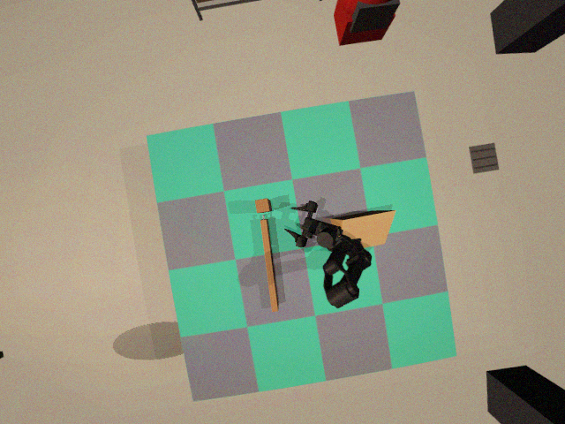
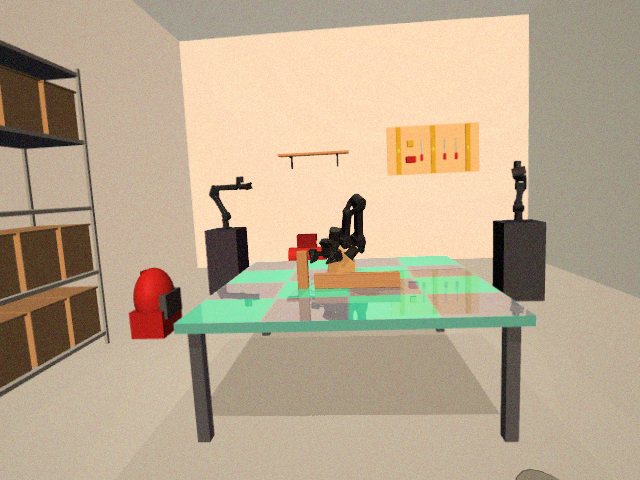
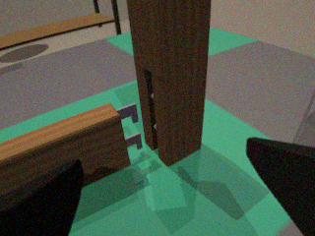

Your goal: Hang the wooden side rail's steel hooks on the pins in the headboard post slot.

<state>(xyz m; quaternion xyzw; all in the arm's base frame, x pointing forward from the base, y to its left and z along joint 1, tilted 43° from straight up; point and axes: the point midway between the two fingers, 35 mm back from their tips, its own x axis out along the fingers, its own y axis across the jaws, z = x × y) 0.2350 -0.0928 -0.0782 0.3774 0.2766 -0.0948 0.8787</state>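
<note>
The headboard post lies 90 mm ahead of my gripper tip, 60 mm to the right of it and 10 mm below it.
</note>
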